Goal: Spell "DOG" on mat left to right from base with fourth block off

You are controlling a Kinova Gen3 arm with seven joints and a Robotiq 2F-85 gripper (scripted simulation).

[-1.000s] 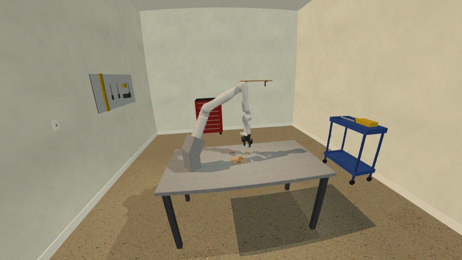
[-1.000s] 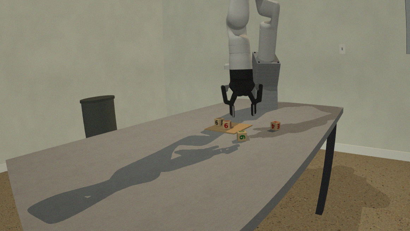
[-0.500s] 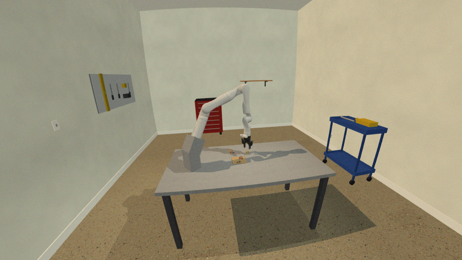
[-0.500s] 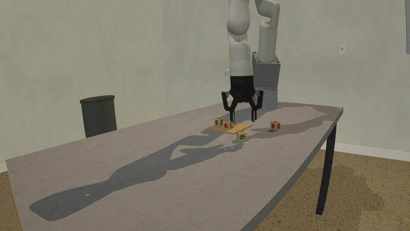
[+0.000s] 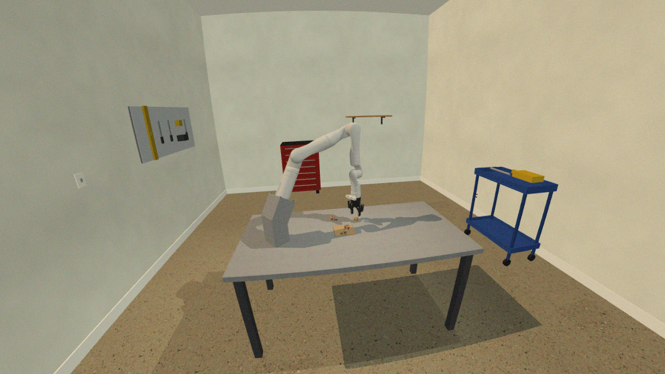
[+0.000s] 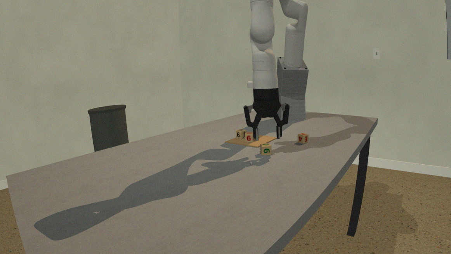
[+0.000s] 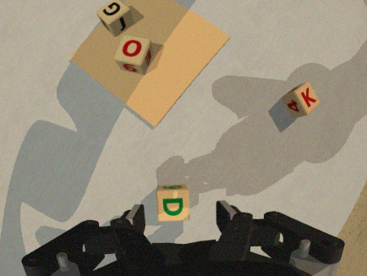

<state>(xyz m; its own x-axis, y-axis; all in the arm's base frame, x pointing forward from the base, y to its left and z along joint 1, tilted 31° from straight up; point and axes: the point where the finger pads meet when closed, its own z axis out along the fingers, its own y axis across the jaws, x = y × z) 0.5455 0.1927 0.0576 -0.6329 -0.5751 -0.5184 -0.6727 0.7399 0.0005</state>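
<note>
Now: hand 10 mm to the left of the D block and 50 mm above it. Round my hand: O block 70 mm behind, 140 mm to the right, 40 mm below; then tan mat 100 mm behind, 150 mm to the right, 60 mm below; then G block 90 mm behind, 200 mm to the right, 40 mm below.
</note>
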